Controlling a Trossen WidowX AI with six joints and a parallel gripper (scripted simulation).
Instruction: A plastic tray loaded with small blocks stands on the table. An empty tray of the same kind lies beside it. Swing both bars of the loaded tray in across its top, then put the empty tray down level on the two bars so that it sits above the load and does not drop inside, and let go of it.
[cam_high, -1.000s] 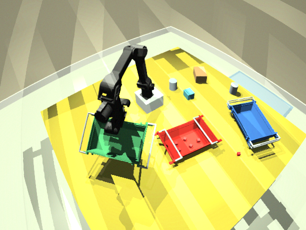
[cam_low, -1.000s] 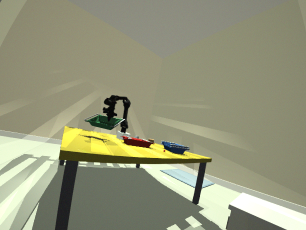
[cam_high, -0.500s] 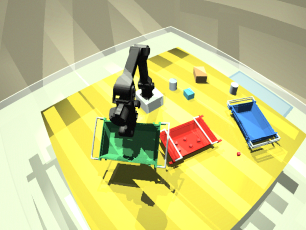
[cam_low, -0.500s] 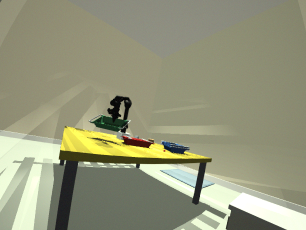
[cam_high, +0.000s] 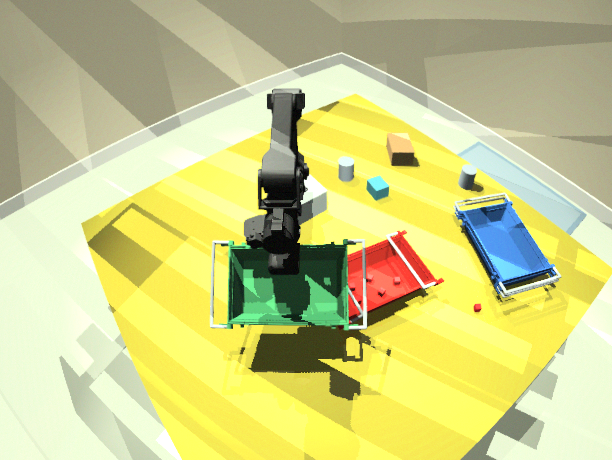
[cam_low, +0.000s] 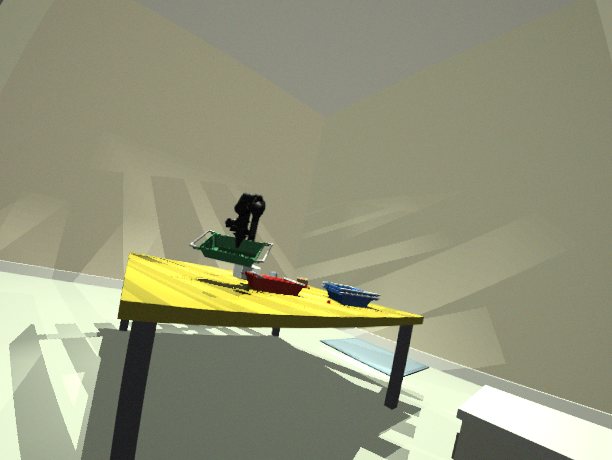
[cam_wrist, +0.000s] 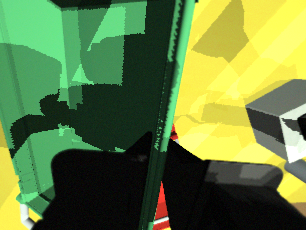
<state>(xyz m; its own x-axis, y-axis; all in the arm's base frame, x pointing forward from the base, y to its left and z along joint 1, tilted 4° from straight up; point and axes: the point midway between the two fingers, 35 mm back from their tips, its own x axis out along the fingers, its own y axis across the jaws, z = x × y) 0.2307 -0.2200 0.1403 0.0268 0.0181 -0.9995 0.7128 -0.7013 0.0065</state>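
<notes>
My gripper tip is now 60 mm short of the green tray, 60 mm to the left of it and 10 mm above it. Round my gripper tip: brown box (170 mm behind, 680 mm to the left, 140 mm below); then red block (390 mm ahead, 310 mm to the left, 160 mm below); then cyan cube (100 mm behind, 460 mm to the left, 150 mm below).
</notes>
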